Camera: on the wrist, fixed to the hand. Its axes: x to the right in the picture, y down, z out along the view.
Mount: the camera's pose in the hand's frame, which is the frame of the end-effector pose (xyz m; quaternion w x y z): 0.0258 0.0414 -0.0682 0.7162 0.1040 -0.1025 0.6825
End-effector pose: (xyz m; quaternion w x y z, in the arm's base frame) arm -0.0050 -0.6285 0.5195 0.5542 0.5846 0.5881 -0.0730
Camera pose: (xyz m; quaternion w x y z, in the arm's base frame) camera -0.0041 -0.5501 0.5493 0.4462 0.8702 -0.0422 0.2049
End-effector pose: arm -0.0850 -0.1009 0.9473 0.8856 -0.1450 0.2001 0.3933
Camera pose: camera -0.1169 -0.0858 0.8712 0.4014 0.1651 0.1924 0.8801
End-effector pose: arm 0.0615 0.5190 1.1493 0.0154 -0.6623 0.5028 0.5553
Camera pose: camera 0.0792 0.4423 1.1783 0.2475 0.0727 -0.8682 -0.4238
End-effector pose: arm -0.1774 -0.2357 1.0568 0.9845 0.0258 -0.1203 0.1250
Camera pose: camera -0.1479 -0.1839 0.9978 0.6048 0.0516 -0.1917 0.7713
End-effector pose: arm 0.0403 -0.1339 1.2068 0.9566 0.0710 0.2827 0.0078
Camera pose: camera 0.0261 -0.0825 1.1421 0.7013 0.3440 0.0568 0.6217
